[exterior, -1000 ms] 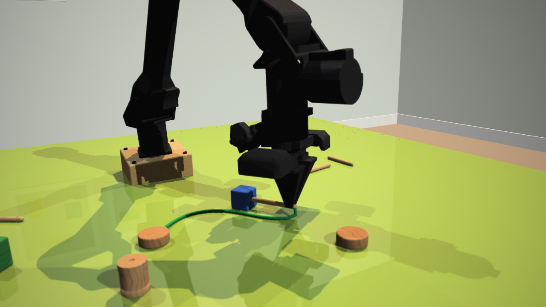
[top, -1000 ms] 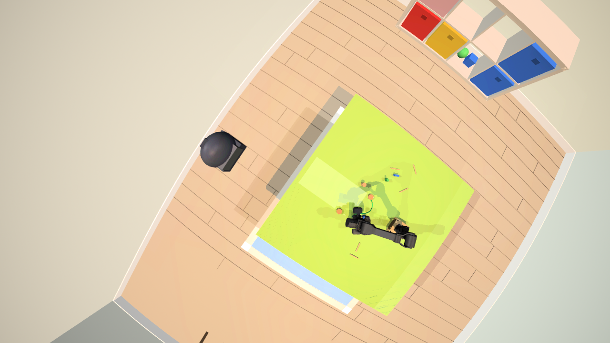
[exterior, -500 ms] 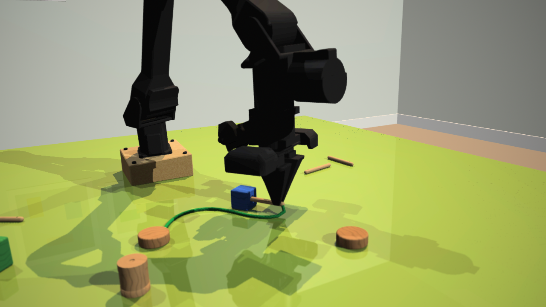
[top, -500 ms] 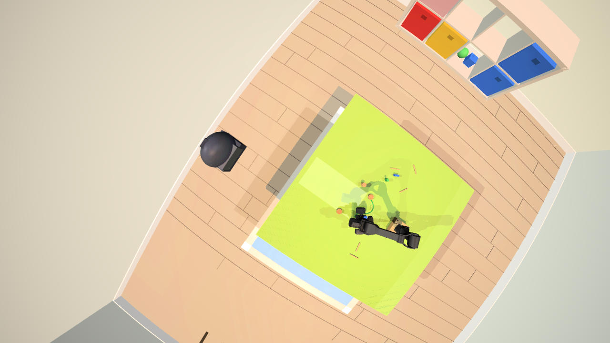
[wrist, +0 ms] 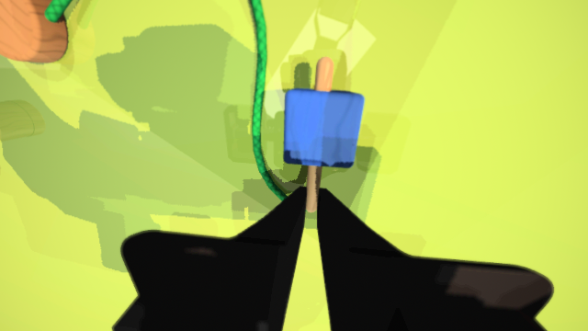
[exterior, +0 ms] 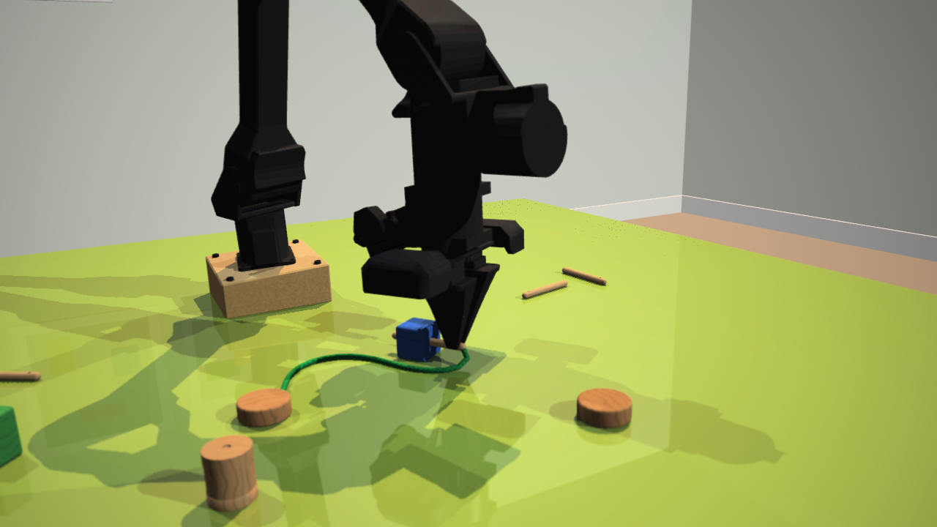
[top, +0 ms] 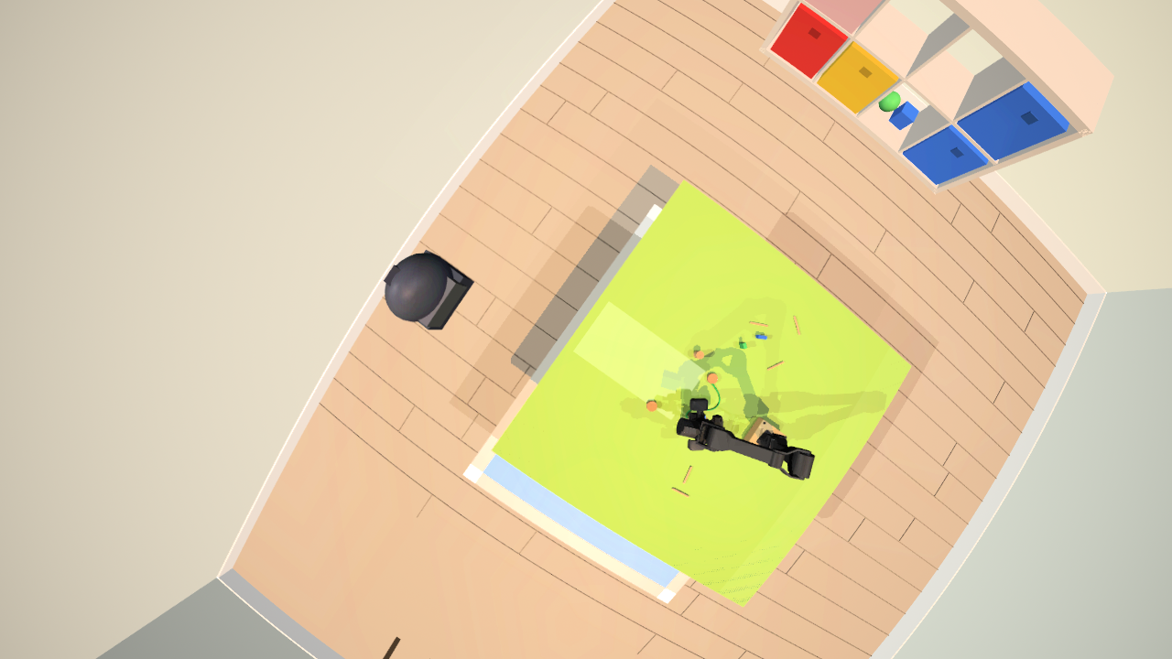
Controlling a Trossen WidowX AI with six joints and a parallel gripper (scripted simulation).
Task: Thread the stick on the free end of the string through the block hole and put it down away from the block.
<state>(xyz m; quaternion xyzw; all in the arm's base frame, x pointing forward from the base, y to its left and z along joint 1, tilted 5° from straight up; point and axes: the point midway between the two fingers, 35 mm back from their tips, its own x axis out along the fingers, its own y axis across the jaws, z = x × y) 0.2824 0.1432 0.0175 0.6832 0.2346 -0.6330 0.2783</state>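
My gripper tip is now 30 mm past the blue block and 30 mm to the left of it. The rest, counted from my gripper tip: green block 40 mm ahead, 340 mm to the right; then wooden cylinder 150 mm ahead, 190 mm to the right.
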